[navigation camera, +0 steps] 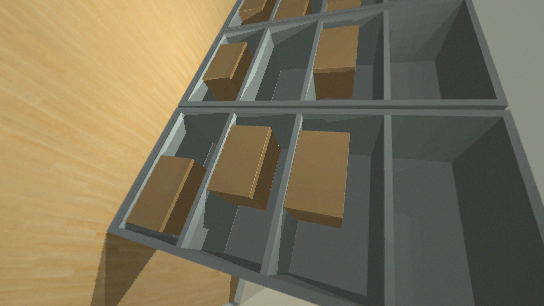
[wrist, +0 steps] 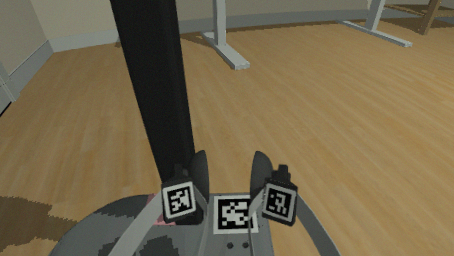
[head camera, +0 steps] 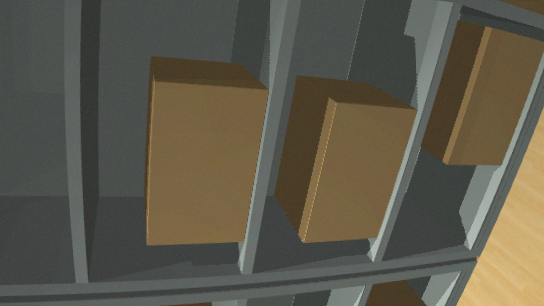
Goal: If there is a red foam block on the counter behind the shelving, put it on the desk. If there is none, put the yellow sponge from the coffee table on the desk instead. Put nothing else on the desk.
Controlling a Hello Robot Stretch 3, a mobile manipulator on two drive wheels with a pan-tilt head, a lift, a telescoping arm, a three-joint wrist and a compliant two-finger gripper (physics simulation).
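Frame: origin at the robot's base, x ahead, y left, z up, level; millimetres.
Seen in the pictures: gripper, fingertip midpoint: (wrist: 230, 168).
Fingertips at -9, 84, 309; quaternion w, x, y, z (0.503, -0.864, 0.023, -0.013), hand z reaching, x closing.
A point is followed by its place in that frame, as x, y, z.
My gripper (wrist: 230, 168) {-9, 84, 309} is open in the wrist view, with its two fingertips apart and nothing between them. It hangs above the robot's own grey base. Grey shelving (head camera: 74, 150) {667, -739, 1431} (navigation camera: 390, 200) {610, -757, 1439} fills much of the head and navigation views, seen at a slant, with brown boxes in several compartments. A red foam block, a yellow sponge, the counter and the coffee table cannot be made out in any view. In the wrist view a light grey metal leg (wrist: 220, 22) {-19, 1281, 157} with a long foot stands at the back; whether it belongs to the desk cannot be told.
A brown box (head camera: 205, 160) {699, -750, 1127} (navigation camera: 320, 172) {708, -747, 1141} stands in one compartment. The black mast (wrist: 157, 90) {-65, 116, 366} rises left of the gripper. Another metal foot (wrist: 380, 36) {1165, 1558, 13} and a wooden leg (wrist: 429, 17) {1653, 1705, 142} stand at the back right. Wood floor (wrist: 325, 110) {357, 615, 1} (navigation camera: 75, 100) {573, -260, 1} extends beside the shelving.
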